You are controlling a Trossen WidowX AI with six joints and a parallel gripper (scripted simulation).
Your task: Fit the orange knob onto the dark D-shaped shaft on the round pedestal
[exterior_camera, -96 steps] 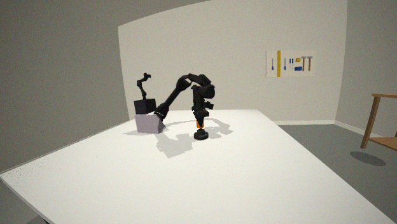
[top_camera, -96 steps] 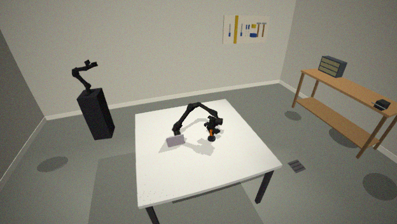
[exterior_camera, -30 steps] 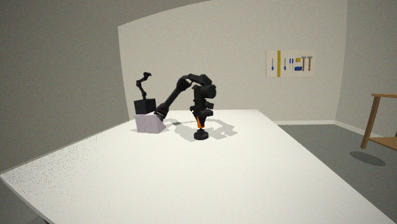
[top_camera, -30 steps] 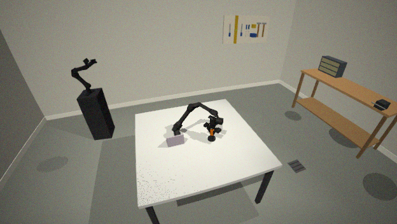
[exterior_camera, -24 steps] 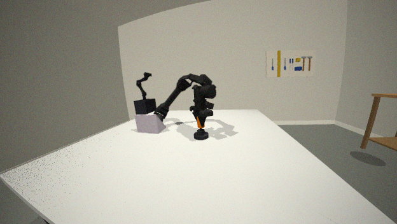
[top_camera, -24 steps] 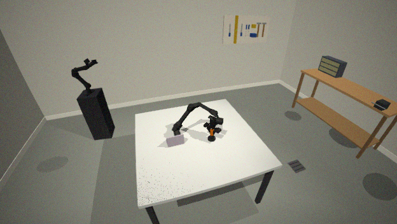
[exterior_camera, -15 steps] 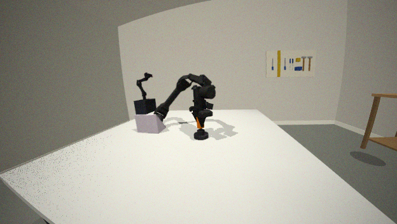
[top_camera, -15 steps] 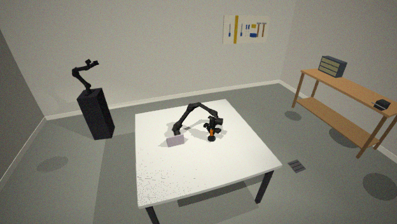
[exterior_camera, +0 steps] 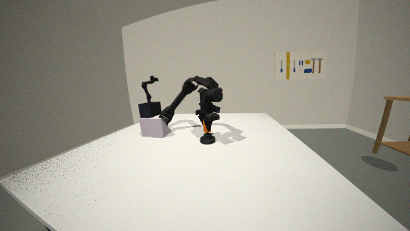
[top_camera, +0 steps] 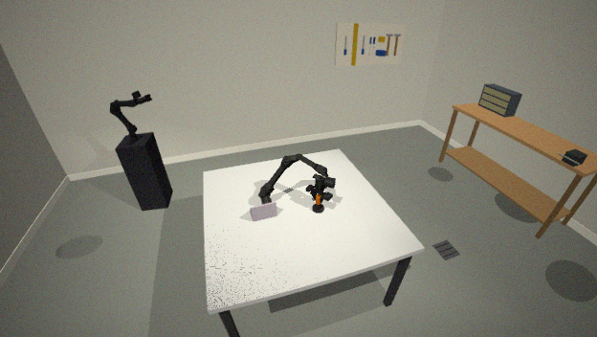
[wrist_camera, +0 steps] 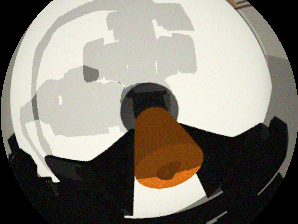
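Now: gripper tip 2 cm below the orange knob. Also, from my gripper tip: dark round pedestal (4 cm below).
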